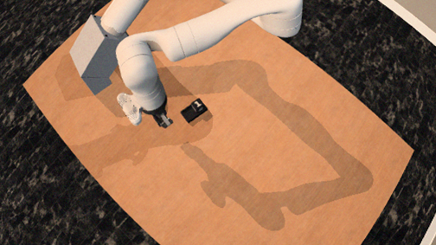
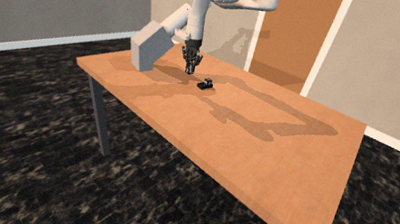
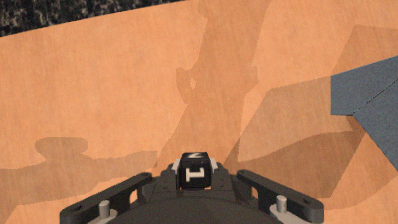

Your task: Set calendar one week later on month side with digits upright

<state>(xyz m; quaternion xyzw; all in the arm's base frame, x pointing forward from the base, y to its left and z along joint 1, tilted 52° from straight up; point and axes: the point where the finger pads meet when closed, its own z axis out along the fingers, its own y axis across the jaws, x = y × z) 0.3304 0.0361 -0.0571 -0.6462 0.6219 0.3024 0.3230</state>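
My hand is 11 cm to the right of the black calendar tray and 11 cm above it.
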